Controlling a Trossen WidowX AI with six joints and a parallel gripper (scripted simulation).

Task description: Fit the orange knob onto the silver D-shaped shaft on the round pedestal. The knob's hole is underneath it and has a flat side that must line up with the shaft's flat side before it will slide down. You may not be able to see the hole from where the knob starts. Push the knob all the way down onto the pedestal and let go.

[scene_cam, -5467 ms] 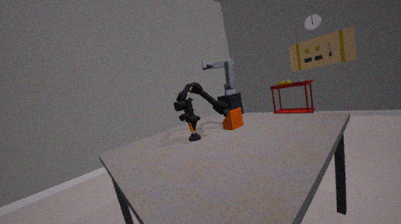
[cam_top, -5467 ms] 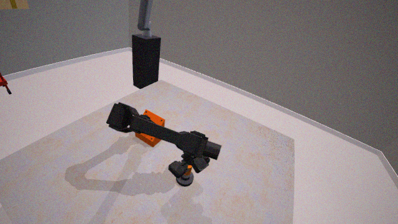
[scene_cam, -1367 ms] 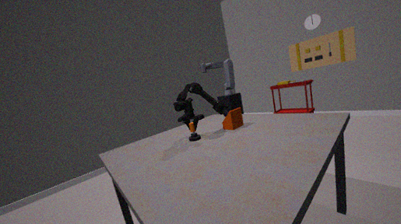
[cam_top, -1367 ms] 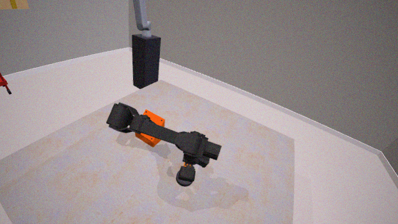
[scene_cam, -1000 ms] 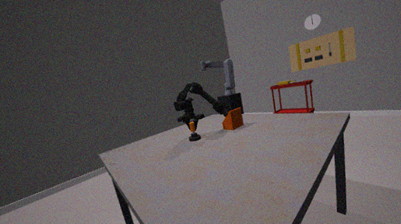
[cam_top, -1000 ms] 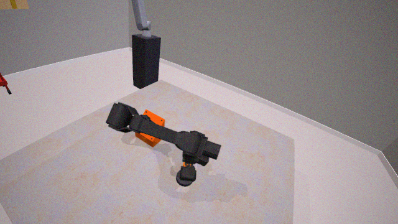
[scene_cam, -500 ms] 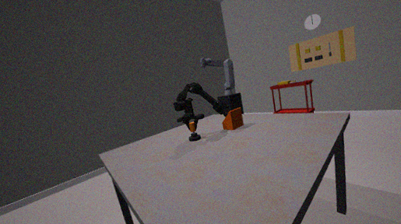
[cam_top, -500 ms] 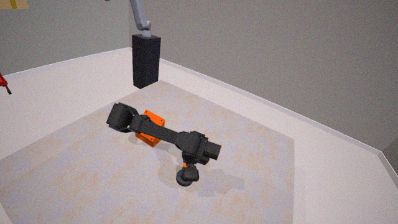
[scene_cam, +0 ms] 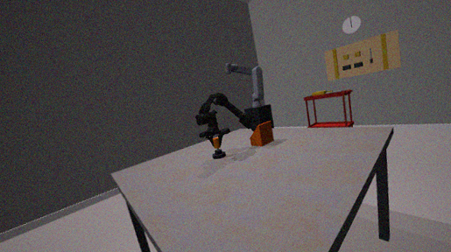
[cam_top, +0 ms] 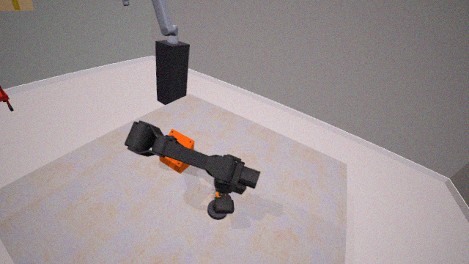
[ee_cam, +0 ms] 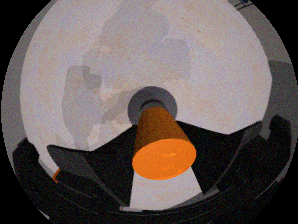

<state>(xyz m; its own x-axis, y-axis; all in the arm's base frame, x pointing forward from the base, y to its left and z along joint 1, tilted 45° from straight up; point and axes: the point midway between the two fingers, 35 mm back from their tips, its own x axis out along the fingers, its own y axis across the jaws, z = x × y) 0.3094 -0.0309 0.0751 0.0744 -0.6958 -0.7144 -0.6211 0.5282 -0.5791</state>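
Right now my gripper tip is 30 mm below the orange knob. Also, from my gripper tip: round dark pedestal: 40 mm below.
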